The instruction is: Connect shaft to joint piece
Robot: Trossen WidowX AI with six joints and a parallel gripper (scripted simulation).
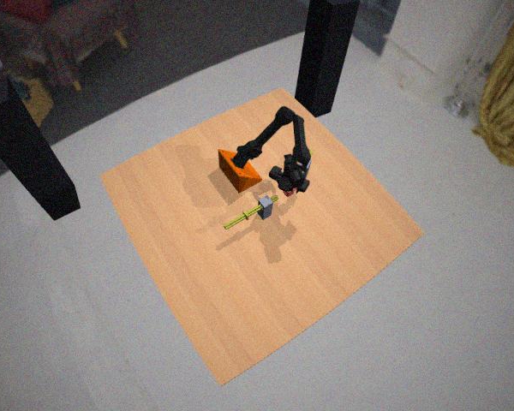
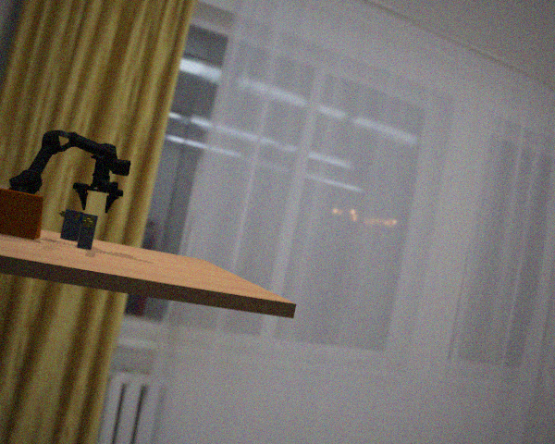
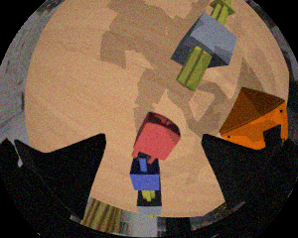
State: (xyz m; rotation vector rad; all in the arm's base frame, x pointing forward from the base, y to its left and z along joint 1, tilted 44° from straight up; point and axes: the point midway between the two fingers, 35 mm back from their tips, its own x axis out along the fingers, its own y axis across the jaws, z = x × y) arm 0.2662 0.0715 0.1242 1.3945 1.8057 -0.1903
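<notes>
Right now my gripper tip is 10 mm past the red square joint piece, 20 mm to the right of it and 40 mm above it.
</notes>
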